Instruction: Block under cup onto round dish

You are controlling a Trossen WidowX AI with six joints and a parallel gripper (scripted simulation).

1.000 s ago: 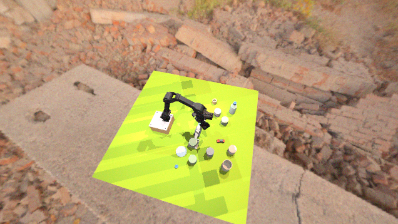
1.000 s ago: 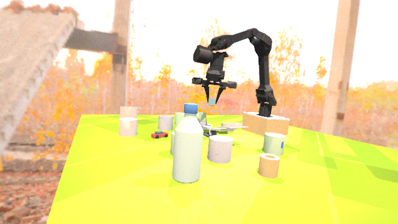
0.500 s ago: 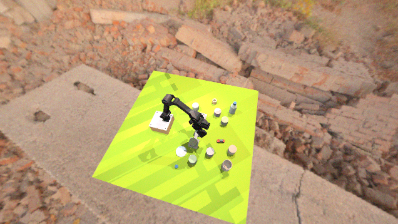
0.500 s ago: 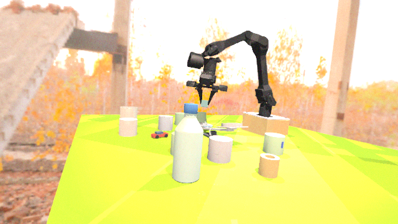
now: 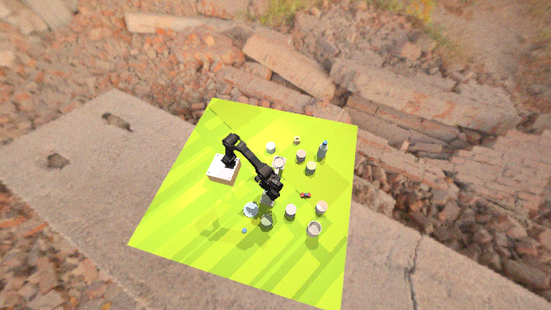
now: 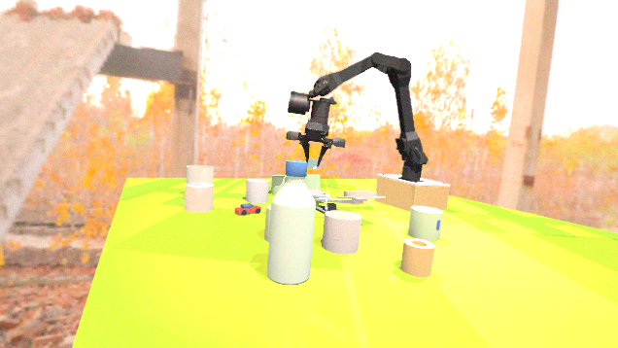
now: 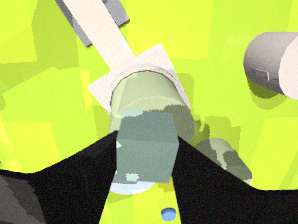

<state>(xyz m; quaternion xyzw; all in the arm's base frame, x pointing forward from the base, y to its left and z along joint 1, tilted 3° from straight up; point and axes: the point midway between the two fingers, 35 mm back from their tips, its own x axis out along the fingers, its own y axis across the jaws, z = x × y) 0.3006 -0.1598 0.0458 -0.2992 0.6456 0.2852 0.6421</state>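
Now: gripper tip 12 cm above the pale blue round dish, 10 cm to the left of it and 10 cm past it. The rest, counted from my gripper tip: balance beam (12 cm to the left, 8 cm below, 1 cm ahead); then pale grey-green block (1 cm above); then small red toy car (24 cm ahead, 11 cm below, 7 cm to the left).
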